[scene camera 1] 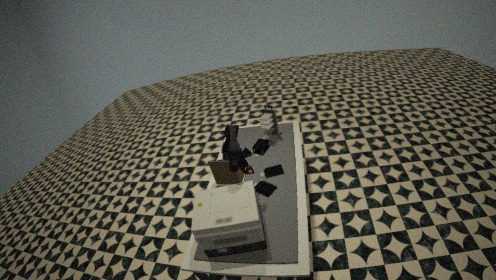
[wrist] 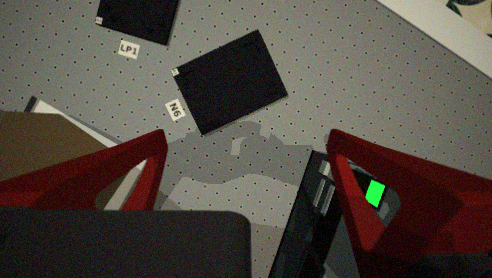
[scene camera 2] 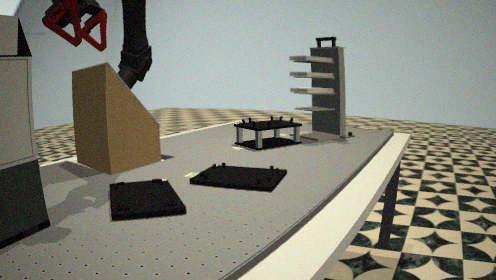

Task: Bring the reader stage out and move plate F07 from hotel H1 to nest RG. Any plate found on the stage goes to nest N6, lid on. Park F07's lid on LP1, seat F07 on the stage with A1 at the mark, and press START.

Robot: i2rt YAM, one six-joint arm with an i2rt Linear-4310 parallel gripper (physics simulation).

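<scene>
My gripper is open and empty, high above the table near the reader. The pale reader shows its dark front, silver buttons and a green display in the wrist view, partly behind the right finger. No extended stage shows. The black nest N6 and black lid park LP1 lie flat and bare. The hotel stands at the far end with pale plates on its upper shelves; their labels are unreadable.
A brown wedge-shaped block stands beside the reader, left of my fingers in the wrist view. A black raised stand on pale posts is before the hotel. The table has a white edge.
</scene>
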